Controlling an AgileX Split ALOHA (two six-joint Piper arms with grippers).
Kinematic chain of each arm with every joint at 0, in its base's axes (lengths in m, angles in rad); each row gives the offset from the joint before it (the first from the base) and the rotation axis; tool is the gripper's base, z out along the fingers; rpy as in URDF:
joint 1: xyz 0 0 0.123 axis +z
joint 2: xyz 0 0 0 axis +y
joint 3: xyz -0.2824 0 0.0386 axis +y
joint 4: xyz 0.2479 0 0.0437 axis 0.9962 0 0.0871
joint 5: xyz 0 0 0 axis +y
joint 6: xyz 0.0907 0 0.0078 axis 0.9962 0 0.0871
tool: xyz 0 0 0 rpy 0 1.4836 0
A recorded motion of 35 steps. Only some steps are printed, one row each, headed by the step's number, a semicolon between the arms.
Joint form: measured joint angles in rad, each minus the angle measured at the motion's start. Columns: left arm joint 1, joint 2, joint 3, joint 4, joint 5, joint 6; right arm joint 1, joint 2, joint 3, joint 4, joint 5, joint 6.
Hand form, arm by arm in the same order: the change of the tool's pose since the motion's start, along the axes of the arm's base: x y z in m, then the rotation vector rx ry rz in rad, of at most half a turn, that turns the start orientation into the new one. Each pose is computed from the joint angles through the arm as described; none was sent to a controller.
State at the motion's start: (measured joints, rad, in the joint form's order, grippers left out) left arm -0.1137 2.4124 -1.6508 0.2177 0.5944 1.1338; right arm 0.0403 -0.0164 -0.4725 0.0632 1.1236 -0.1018
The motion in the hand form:
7: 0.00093 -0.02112 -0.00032 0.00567 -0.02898 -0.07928; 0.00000 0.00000 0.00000 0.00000 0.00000 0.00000
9: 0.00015 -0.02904 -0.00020 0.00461 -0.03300 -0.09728; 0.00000 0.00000 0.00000 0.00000 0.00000 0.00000
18: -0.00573 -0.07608 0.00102 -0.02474 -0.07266 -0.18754; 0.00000 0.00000 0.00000 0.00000 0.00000 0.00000
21: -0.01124 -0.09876 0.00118 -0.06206 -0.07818 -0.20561; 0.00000 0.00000 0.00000 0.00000 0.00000 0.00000
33: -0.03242 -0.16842 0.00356 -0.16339 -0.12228 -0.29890; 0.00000 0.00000 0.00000 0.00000 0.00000 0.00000
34: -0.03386 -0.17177 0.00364 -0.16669 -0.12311 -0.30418; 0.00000 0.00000 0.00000 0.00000 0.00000 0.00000
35: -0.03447 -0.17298 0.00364 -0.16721 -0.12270 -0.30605; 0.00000 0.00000 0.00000 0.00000 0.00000 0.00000
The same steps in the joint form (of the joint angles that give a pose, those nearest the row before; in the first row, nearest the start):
7: -0.0433 0.0042 -0.0031 0.0065 -0.0332 0.0279; 0.0000 0.0000 0.0000 0.0000 0.0000 0.0000
9: -0.0598 0.0042 -0.0031 0.0066 -0.0375 0.0288; 0.0000 0.0000 0.0000 0.0000 0.0000 0.0000
18: -0.1550 0.0042 -0.0031 -0.0123 -0.0821 0.0288; 0.0000 0.0000 0.0000 0.0000 0.0000 0.0000
21: -0.1992 0.0042 -0.0031 -0.0549 -0.0951 0.0288; 0.0000 0.0000 0.0000 0.0000 0.0000 0.0000
33: -0.3387 0.0042 -0.0031 -0.1621 -0.1683 0.0482; 0.0000 0.0000 0.0000 0.0000 0.0000 0.0000
34: -0.3459 0.0042 -0.0031 -0.1651 -0.1704 0.0481; 0.0000 0.0000 0.0000 0.0000 0.0000 0.0000
35: -0.3487 0.0042 -0.0031 -0.1651 -0.1702 0.0472; 0.0000 0.0000 0.0000 0.0000 0.0000 0.0000

